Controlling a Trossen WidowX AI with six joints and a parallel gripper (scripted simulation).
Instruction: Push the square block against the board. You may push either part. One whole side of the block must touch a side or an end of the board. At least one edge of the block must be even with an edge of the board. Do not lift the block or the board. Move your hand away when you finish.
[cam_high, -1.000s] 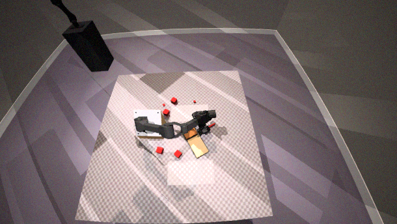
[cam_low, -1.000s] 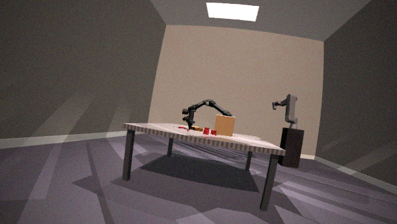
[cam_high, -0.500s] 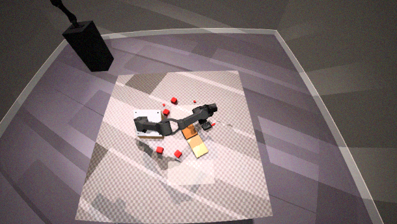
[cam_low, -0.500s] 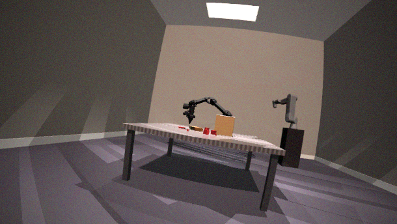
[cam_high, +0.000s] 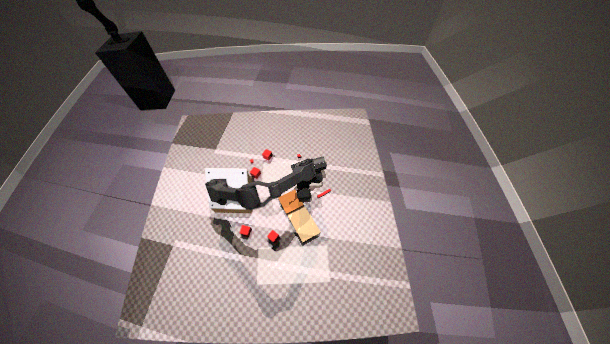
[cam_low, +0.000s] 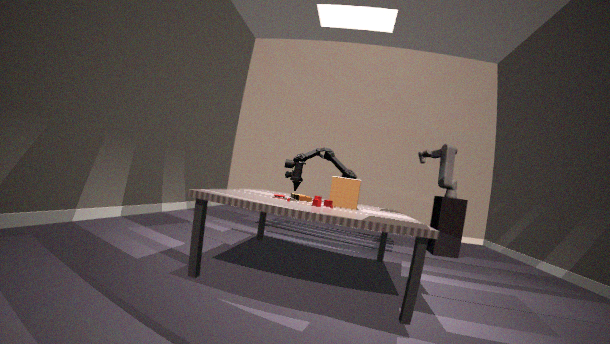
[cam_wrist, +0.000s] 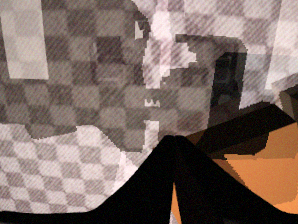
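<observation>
My gripper tip is now 6 cm past the square block, 6 cm to the left of it and 5 cm above it. Also, from my gripper tip: board 18 cm to the right, 5 cm below; then red stick 11 cm ahead, 1 cm to the right, 6 cm below.
</observation>
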